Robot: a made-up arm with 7 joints. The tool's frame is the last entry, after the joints. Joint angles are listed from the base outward.
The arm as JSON. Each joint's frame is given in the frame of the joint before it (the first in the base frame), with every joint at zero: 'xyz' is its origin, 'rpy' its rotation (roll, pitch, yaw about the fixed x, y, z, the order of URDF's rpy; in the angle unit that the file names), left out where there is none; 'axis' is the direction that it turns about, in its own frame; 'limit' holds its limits. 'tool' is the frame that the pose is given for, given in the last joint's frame.
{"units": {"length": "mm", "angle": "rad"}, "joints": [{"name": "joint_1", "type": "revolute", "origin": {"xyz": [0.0, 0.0, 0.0]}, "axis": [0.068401, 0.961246, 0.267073], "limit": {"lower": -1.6, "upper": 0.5}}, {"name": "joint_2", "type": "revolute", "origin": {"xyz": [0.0, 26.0, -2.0]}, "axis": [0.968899, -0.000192, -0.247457], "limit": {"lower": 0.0, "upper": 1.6}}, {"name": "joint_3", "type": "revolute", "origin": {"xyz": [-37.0, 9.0, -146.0]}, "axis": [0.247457, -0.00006, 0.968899], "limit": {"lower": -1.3, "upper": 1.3}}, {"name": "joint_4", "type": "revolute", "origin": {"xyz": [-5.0, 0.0, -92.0]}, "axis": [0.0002, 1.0, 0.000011], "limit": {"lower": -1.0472, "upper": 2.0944}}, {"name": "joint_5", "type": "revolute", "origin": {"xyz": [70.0, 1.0, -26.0]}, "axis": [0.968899, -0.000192, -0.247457], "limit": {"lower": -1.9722, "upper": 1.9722}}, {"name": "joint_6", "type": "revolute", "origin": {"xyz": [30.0, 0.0, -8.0]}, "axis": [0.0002, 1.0, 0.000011], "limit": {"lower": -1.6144, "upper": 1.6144}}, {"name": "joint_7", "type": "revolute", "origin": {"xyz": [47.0, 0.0, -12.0]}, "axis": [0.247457, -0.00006, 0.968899], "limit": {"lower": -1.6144, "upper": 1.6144}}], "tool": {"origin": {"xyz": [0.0, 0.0, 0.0], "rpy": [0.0, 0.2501, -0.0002]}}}
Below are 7 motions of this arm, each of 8 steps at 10 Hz.
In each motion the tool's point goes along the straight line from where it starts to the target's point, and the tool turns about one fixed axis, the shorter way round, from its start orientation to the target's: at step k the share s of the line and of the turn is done. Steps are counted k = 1, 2, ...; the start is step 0. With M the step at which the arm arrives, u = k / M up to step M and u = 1 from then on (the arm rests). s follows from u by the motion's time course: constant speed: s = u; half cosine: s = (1 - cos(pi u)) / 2; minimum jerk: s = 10 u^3 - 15 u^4 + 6 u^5.
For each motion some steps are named. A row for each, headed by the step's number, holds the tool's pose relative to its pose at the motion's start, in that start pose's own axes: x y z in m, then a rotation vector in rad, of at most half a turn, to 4 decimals.
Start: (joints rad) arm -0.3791 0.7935 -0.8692 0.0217 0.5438 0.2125 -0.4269
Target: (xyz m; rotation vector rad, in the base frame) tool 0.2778 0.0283 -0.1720 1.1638 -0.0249 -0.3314
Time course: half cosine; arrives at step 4
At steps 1, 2, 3, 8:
1: 0.0021 0.0233 0.0074 -0.0395 0.0028 0.1293
2: 0.0073 0.0797 0.0253 -0.1348 0.0097 0.4414
3: 0.0124 0.1361 0.0432 -0.2301 0.0165 0.7536
8: 0.0146 0.1594 0.0506 -0.2696 0.0193 0.8829

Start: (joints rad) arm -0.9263 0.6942 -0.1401 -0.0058 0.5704 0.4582 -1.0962
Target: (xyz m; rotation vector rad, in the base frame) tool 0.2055 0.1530 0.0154 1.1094 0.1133 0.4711
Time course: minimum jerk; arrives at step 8
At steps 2, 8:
2: -0.0124 0.0000 0.0012 -0.0204 0.0398 0.1021
8: -0.1196 0.0003 0.0120 -0.1969 0.3841 0.9861

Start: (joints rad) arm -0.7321 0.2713 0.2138 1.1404 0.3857 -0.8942 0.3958
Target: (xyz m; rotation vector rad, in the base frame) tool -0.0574 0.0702 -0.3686 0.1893 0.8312 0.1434
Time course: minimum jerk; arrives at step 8
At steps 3, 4, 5, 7, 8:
3: -0.0929 0.0066 -0.0032 -0.0226 0.3062 -0.0714
4: -0.1688 0.0119 -0.0057 -0.0411 0.5562 -0.1297
5: -0.2447 0.0173 -0.0083 -0.0596 0.8063 -0.1880
7: -0.3322 0.0234 -0.0113 -0.0809 1.0946 -0.2552
8: -0.3376 0.0238 -0.0114 -0.0823 1.1125 -0.2593

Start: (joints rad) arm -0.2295 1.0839 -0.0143 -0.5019 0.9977 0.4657 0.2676
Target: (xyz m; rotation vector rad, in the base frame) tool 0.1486 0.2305 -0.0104 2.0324 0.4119 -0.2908
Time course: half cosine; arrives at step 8
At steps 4, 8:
4: 0.0076 0.0222 -0.0297 0.0544 -0.0668 -0.5446
8: 0.0152 0.0443 -0.0593 0.1089 -0.1337 -1.0893

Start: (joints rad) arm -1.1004 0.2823 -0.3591 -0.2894 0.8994 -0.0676 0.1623
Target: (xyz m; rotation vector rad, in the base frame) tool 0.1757 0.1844 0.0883 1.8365 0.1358 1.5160
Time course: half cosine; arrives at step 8
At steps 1, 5, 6, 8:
1: -0.0013 0.0096 -0.0030 0.0617 0.0467 -0.0088
5: -0.0245 0.1735 -0.0538 1.1216 0.8484 -0.1600
6: -0.0303 0.2143 -0.0664 1.3848 1.0474 -0.1976
8: -0.0354 0.2510 -0.0778 1.6223 1.2271 -0.2315

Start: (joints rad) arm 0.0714 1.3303 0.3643 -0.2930 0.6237 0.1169 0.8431
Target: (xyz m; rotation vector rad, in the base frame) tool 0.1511 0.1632 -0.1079 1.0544 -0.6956 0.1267
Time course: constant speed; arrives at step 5
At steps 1, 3, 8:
1: -0.0063 -0.0045 0.0220 -0.1695 0.0344 -0.0599
3: -0.0189 -0.0135 0.0660 -0.5084 0.1031 -0.1798
8: -0.0315 -0.0225 0.1100 -0.8474 0.1719 -0.2997

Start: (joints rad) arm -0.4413 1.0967 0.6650 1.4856 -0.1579 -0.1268 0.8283
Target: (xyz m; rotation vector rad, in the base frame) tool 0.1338 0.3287 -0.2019 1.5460 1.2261 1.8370
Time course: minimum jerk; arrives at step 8
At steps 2, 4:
2: -0.0071 -0.0037 -0.0026 0.1038 -0.0256 0.0397
4: -0.0341 -0.0178 -0.0127 0.5015 -0.1237 0.1916

